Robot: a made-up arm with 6 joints. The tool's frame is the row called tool. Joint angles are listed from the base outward. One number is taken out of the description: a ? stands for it. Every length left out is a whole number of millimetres.
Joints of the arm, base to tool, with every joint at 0 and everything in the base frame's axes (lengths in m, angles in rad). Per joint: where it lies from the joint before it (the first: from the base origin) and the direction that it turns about. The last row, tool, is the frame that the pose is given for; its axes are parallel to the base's.
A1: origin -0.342 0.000 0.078 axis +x
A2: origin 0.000 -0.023 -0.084 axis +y
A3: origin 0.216 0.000 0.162 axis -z
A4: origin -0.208 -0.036 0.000 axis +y
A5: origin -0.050 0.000 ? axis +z
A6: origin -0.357 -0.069 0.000 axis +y
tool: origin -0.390 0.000 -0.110
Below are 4 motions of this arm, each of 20 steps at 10 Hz.
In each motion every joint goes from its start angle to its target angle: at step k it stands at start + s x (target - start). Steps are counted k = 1, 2, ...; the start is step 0. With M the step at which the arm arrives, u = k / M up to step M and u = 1 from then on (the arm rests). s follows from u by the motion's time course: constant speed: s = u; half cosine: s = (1 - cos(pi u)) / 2; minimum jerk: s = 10 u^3 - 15 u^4 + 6 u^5.
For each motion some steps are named. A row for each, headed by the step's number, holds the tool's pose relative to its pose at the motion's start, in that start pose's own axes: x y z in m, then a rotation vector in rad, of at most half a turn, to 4 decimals.
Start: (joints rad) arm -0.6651 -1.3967 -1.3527 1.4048 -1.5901 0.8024
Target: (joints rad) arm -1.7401 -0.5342 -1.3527 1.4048 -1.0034 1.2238
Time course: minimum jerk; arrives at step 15
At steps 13, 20:
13: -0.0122 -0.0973 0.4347 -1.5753 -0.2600 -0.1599
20: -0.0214 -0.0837 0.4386 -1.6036 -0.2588 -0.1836

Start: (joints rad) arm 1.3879 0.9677 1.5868 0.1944 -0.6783 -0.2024
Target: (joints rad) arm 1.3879 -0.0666 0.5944 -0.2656 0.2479 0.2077
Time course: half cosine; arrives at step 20
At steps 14, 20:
14: 0.8273 -0.6332 -0.7468 1.0586 -0.1566 1.3761
20: 1.0376 -0.3830 -0.9908 1.2754 -0.4728 1.6183

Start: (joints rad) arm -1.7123 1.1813 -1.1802 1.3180 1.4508 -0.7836
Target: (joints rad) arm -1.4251 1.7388 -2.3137 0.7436 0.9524 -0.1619
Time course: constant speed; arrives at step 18
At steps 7, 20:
7: 0.1604 -0.2384 0.4014 -0.1048 0.6142 0.3539
20: 0.7179 -0.5833 0.6722 -0.4146 1.1509 1.1424

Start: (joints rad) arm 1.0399 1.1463 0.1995 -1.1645 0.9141 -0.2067
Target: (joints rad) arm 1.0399 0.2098 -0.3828 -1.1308 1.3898 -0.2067
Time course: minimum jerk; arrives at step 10
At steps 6, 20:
6: 0.0687 -0.3957 -0.2837 -0.2795 -0.6082 0.5345
20: 0.2151 -0.5816 -0.2455 -0.4979 -0.8026 0.8527

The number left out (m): 0.175
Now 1 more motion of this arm.
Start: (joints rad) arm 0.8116 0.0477 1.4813 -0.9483 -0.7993 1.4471
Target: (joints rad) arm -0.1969 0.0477 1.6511 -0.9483 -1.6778 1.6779
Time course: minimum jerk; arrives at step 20
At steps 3, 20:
3: 0.0124 0.0020 -0.0180 0.0265 -0.0167 0.0121
20: 0.4445 0.0899 -0.3256 0.9128 -0.3098 0.9196

